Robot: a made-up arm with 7 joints.
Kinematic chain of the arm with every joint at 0, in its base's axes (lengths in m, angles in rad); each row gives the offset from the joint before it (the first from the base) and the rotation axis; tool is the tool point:
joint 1: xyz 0 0.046 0 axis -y
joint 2: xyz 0 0.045 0 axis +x
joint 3: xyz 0 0 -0.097 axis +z
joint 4: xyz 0 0 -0.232 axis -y
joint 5: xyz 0 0 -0.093 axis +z
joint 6: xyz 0 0 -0.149 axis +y
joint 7: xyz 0 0 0 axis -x
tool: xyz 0 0 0
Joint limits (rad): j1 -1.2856..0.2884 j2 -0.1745..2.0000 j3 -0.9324..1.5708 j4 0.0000..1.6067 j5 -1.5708..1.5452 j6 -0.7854..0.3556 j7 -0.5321..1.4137
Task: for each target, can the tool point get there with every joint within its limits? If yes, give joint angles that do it. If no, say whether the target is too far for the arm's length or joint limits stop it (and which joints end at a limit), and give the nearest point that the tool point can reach.
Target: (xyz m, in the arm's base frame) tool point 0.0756 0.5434 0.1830
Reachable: yes | joints 0.0508 1.5371 1.1587 1.0655 -0.1505 0.1059 0.6750
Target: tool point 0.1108 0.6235 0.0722
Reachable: yes | joints 0.0664 1.8040 -0.4806 0.5677 -0.0040 0.2583 0.1230
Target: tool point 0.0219 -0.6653 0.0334
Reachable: no: too far | nearest point 0.2183 -0.1559 -0.2291 | short by 0.606 m
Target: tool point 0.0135 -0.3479 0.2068
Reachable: no: joint limits stop it (at a limit: joint 1, joint 2, joint 3, joint 4) | nearest point 0.2183 -0.1559 -0.2291 | short by 0.518 m
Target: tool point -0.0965 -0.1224 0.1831
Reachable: no: joint limits stop it (at a limit: joint 1, joint 2, joint 3, joint 4) | nearest point -0.2298 -0.1559 -0.2176 | short by 0.424 m
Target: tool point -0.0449 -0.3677 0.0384
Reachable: no: joint limits stop it (at a limit: joint 1, joint 2, joint 3, joint 4) | nearest point -0.2298 -0.1559 -0.2176 | short by 0.380 m
